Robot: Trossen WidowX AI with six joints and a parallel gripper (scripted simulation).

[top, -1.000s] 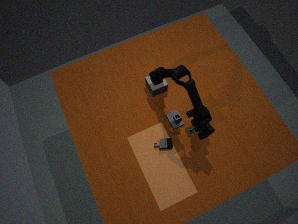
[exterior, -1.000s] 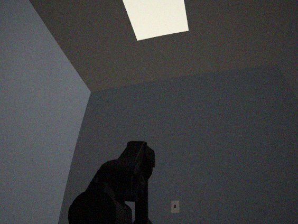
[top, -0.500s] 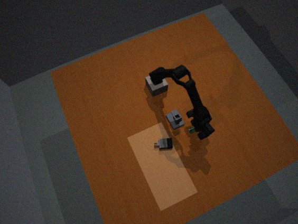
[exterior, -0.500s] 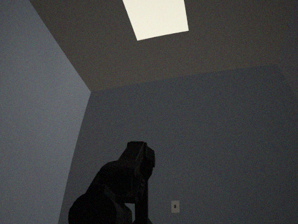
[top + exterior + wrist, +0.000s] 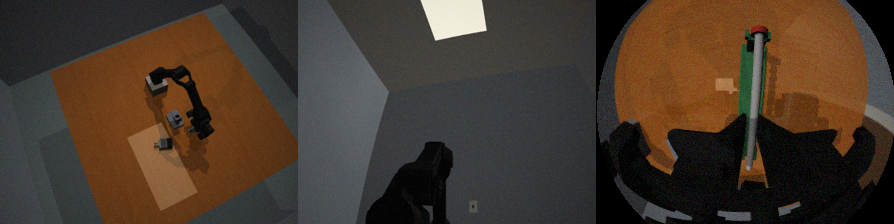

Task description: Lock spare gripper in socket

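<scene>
The flat green strip lies 2 cm to the left of my gripper tip. Also, from my gripper tip: spare gripper (24 cm to the right); grey mount (10 cm behind, 9 cm to the right, 3 cm above).
</scene>
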